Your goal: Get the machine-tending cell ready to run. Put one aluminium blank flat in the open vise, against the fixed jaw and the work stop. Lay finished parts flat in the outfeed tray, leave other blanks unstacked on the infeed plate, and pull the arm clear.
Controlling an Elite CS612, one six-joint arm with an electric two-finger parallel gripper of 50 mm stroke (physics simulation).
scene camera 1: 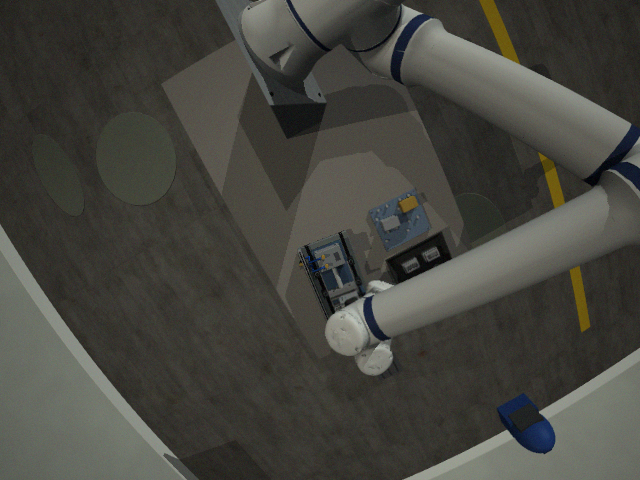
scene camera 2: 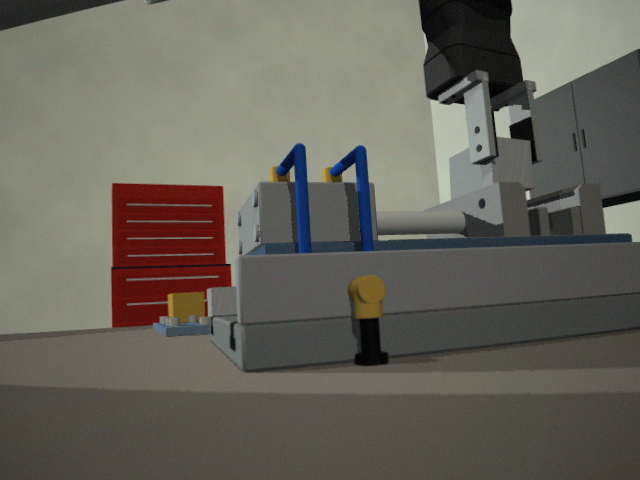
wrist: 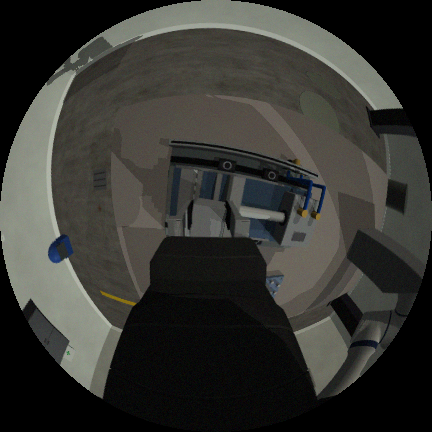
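Where they show: gripper, between the fingertips: [scene camera 1: 344, 302] [scene camera 2: 507, 162] [wrist: 208, 208]; arm's base, origin of its link: [scene camera 1: 271, 49].
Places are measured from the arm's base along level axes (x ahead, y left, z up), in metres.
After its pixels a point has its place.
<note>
My gripper [scene camera 2: 509, 155] @[x 0.733, y -0.111, z -0.275 m] [wrist: 208, 208] @[x 0.733, y -0.111, z -0.275 m] is shut on a grey aluminium blank [scene camera 2: 511, 166] @[x 0.730, y -0.118, z -0.280 m] [wrist: 209, 212] @[x 0.732, y -0.112, z -0.258 m]. It holds the blank low over the jaw end of the vise [scene camera 1: 329, 256] @[x 0.563, y -0.092, z -0.301 m] [scene camera 2: 439, 279] @[x 0.607, y -0.195, z -0.362 m] [wrist: 260, 192] @[x 0.649, y -0.129, z -0.337 m]. In the second scene view the blank's lower part is behind the moving jaw [scene camera 2: 514, 206], so contact with the vise cannot be told. In the first scene view the arm hides the gripper. The dark outfeed tray [scene camera 1: 399, 261] @[x 0.723, y 0.140, z -0.385 m] holds two finished parts [scene camera 1: 410, 265] @[x 0.748, y 0.170, z -0.364 m] [scene camera 1: 431, 253] @[x 0.734, y 0.259, z -0.350 m]. Another grey blank [scene camera 1: 390, 223] @[x 0.561, y 0.155, z -0.351 m] [scene camera 2: 222, 301] @[x 0.555, y 0.128, z -0.366 m] is on the blue infeed plate [scene camera 1: 393, 243] @[x 0.647, y 0.145, z -0.388 m] [scene camera 2: 180, 329] @[x 0.509, y 0.106, z -0.391 m].
A yellow block [scene camera 1: 408, 203] @[x 0.522, y 0.244, z -0.353 m] [scene camera 2: 186, 304] @[x 0.526, y 0.216, z -0.367 m] stands on the infeed plate among small pins. Blue hoses [scene camera 2: 301, 206] @[x 0.549, y -0.164, z -0.320 m] [wrist: 308, 192] @[x 0.587, y -0.147, z -0.287 m] rise at the vise's cylinder end. A yellow fitting [scene camera 2: 368, 290] @[x 0.563, y -0.207, z -0.365 m] stands beside the vise base. The forearm [scene camera 1: 465, 279] @[x 0.516, y 0.102, z 0.282 m] passes close to the outfeed tray in the first scene view.
</note>
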